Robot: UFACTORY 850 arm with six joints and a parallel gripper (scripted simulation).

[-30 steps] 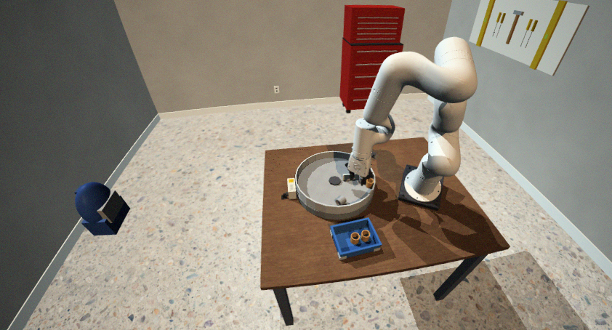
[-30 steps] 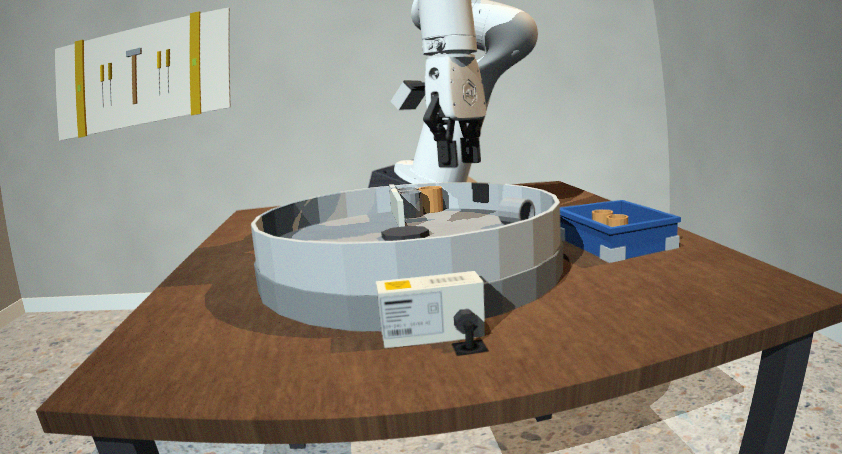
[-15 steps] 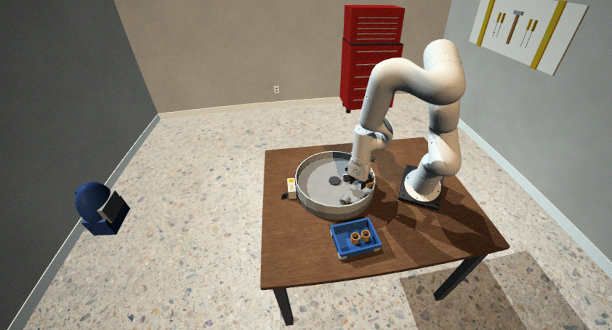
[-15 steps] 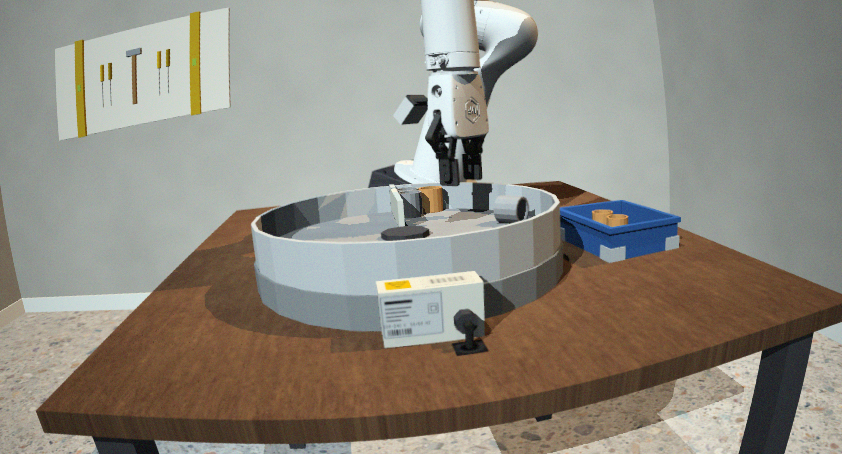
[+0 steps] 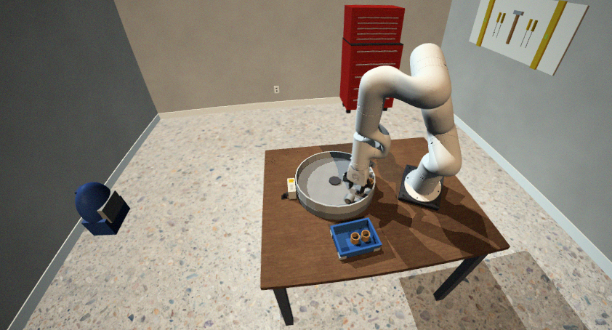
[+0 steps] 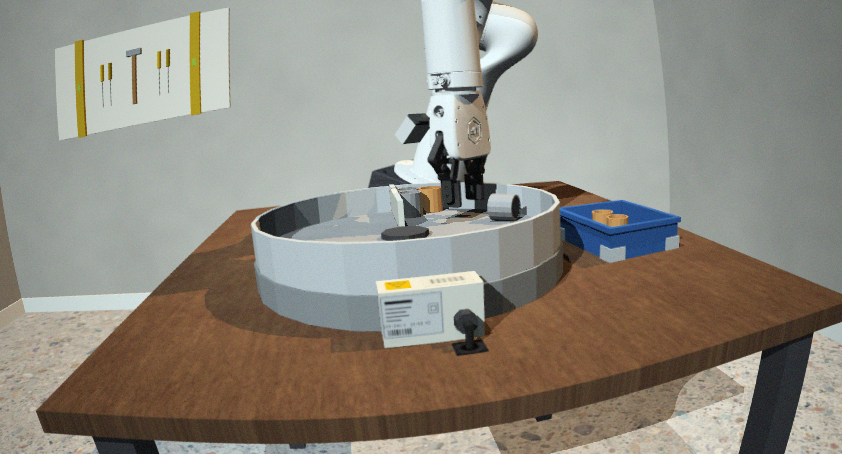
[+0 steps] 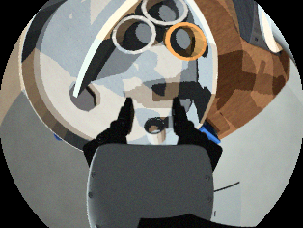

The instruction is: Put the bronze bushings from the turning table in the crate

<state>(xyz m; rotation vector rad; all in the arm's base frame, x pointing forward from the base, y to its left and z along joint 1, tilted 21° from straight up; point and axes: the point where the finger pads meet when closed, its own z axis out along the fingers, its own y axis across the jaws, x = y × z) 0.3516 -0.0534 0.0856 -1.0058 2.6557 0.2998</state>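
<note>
The grey turning table lies 9 cm ahead of my hand, 10 cm to the right of it and 4 cm below it. Round my hand: blue crate: 7 cm ahead, 24 cm to the left, 7 cm below.
</note>
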